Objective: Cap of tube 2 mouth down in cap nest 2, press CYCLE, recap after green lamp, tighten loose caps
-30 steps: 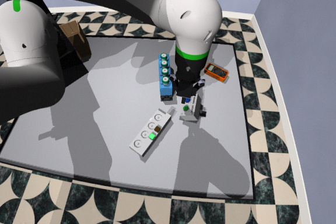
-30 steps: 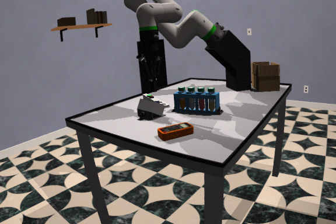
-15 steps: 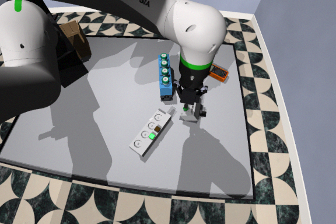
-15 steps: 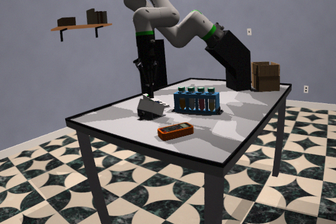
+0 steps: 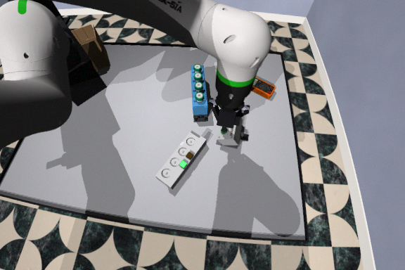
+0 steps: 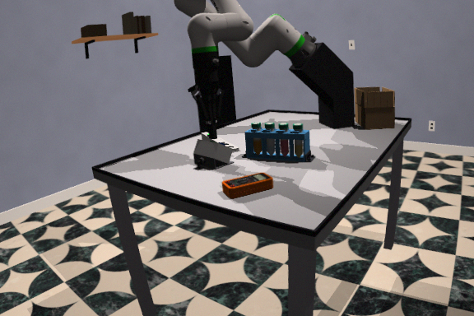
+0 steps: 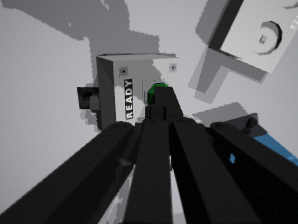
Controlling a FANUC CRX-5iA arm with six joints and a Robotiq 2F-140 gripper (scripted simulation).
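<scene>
Now: hand 5 cm above the green ready key. The rest, counted from my hand: blue cycle key 5 cm below, 4 cm to the left, 2 cm ahead; then key housing 6 cm below, 3 cm ahead, 2 cm to the left; then cap 23 cm to the left, 8 cm behind.
</scene>
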